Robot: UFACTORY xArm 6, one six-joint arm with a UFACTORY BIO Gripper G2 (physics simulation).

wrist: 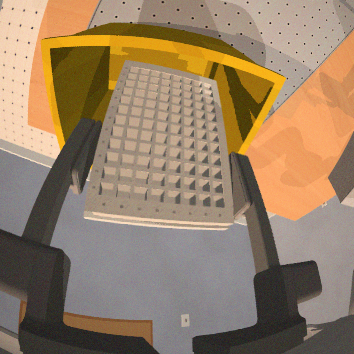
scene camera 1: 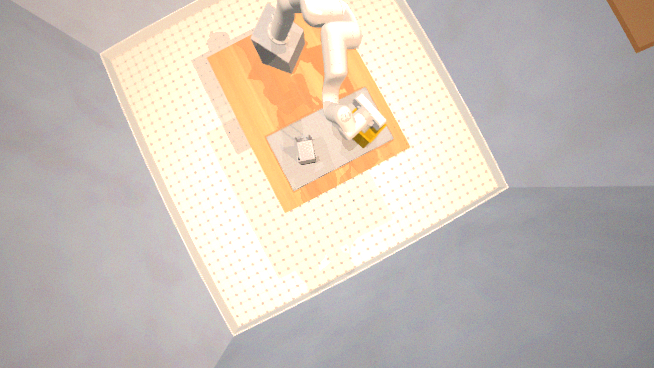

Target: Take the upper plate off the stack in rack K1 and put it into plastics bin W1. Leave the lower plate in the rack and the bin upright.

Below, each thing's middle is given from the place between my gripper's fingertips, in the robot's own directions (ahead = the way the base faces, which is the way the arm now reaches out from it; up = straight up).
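My hand is 10 mm to the right of the yellow plastics bin W1 [wrist: 80,70] and 120 mm above it.
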